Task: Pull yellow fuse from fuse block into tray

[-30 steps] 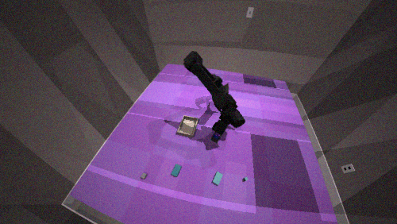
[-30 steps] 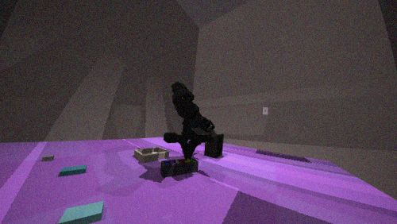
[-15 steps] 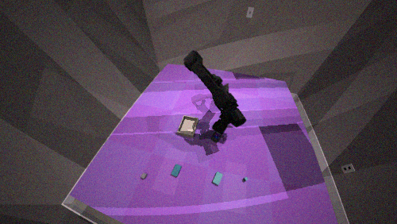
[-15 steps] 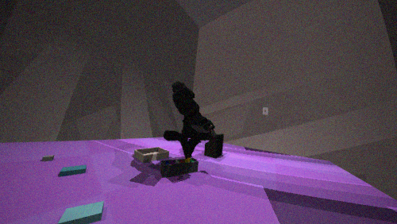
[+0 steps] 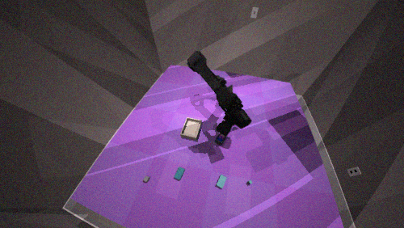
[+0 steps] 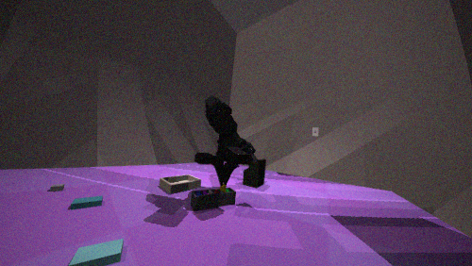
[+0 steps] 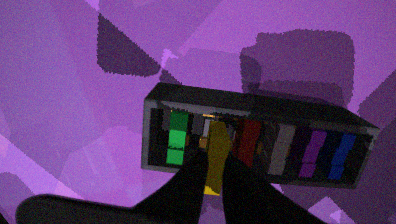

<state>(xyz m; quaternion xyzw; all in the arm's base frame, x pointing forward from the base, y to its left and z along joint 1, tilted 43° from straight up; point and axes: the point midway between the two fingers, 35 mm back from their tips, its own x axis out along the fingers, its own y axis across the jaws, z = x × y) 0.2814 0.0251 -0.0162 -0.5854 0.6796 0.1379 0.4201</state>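
Right now my gripper tip is 3 cm above the red fuse, 2 cm short of it and 1 cm to the left of it. Also, from my gripper tip: yellow fuse 1 cm below; then purple fuse 5 cm ahead, 3 cm below, 2 cm to the right; then white fuse 3 cm below, 3 cm ahead, 1 cm to the right.
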